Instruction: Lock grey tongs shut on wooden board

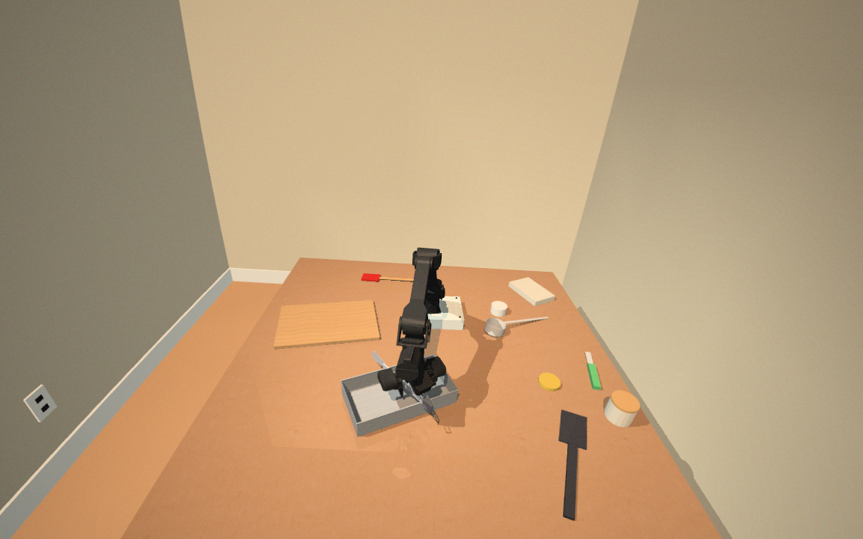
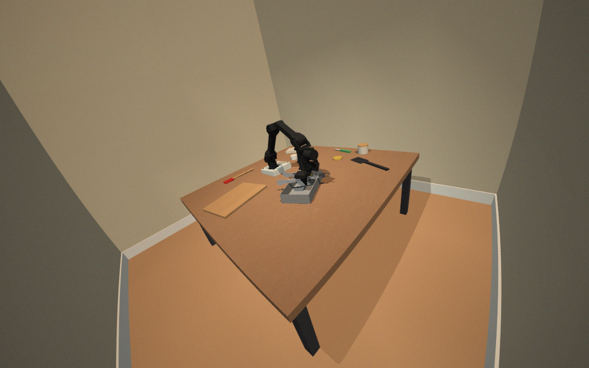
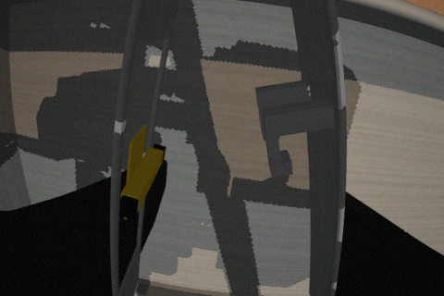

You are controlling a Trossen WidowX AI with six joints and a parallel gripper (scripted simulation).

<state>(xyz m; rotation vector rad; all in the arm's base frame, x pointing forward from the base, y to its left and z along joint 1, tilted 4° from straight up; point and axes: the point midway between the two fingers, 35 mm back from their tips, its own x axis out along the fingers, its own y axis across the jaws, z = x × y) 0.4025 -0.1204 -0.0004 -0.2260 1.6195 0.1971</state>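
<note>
Now: gripper tip 10 mm past the grey roasting tin and 30 mm to the left of it. Also, from my gripper tip: yellow disc (30 mm behind, 460 mm to the left, 20 mm below); then black spatula (220 mm ahead, 410 mm to the left, 20 mm below); then wooden board (380 mm behind, 270 mm to the right, 20 mm below).
</note>
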